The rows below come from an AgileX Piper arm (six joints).
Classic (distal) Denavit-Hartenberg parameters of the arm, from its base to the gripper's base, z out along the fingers. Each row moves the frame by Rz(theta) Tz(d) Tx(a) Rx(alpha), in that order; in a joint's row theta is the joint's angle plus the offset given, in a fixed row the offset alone. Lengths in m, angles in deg.
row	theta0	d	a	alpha
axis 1	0	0.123	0	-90
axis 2	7.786	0	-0.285	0
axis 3	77.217	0	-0.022	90
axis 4	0	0.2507	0	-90
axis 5	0	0	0	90
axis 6	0	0.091	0	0
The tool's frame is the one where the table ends.
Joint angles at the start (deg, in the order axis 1, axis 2, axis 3, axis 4, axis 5, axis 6): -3.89, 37.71, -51.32, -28.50, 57.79, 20.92
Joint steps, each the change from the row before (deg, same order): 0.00, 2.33, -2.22, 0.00, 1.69, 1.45; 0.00, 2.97, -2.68, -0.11, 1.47, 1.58; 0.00, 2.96, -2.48, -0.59, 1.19, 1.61; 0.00, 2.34, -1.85, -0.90, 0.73, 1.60; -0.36, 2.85, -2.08, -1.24, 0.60, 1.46; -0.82, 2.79, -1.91, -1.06, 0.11, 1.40; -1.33, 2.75, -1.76, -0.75, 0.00, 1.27; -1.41, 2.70, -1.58, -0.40, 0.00, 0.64; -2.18, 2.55, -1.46, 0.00, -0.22, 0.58; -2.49, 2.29, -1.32, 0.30, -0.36, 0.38
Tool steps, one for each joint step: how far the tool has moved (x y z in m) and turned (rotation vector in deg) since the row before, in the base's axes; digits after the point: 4 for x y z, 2 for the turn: 0.0067, -0.0011, 0.0055, 1.38, 0.91, -1.56; 0.0098, -0.0014, 0.0066, 1.30, 0.84, -1.60; 0.0105, -0.0019, 0.0057, 0.78, 0.79, -1.67; 0.0087, -0.0020, 0.0040, 0.35, 0.40, -1.57; 0.0110, -0.0034, 0.0039, -0.10, 0.63, -1.89; 0.0113, -0.0044, 0.0030, -0.08, 0.32, -2.02; 0.0110, -0.0058, 0.0017, 0.11, 0.37, -2.30; 0.0109, -0.0062, 0.0001, 0.10, 0.80, -1.90; 0.0095, -0.0087, -0.0007, 0.41, 0.56, -2.43; 0.0078, -0.0100, -0.0012, 0.56, 0.38, -2.48
